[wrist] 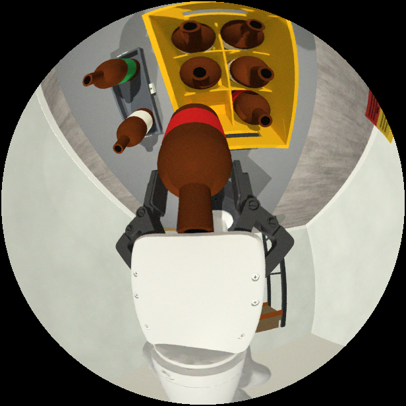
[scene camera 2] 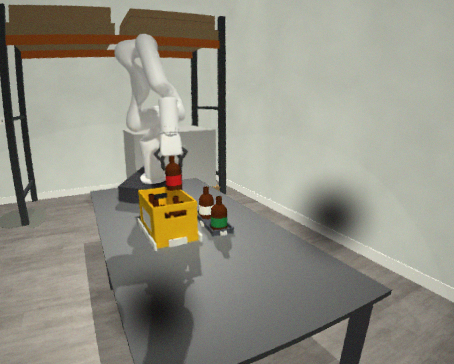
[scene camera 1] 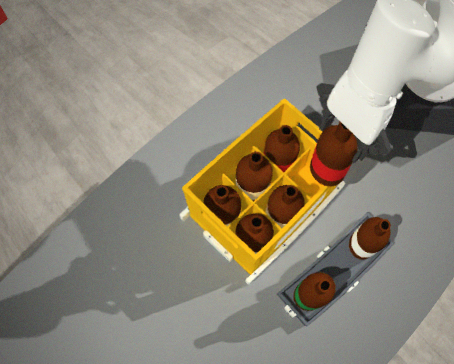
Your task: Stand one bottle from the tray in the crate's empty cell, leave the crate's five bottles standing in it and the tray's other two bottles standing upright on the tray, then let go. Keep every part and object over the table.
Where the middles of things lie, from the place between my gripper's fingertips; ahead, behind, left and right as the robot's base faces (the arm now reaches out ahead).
Labels:
Right now the white-labelled bottle [scene camera 1: 373,235] is 180 mm below my hand, 160 mm to the left of it and 20 mm ahead of it. The rest, counted from my hand: green-labelled bottle [scene camera 1: 318,289]: 190 mm ahead, 180 mm below, 130 mm to the left.

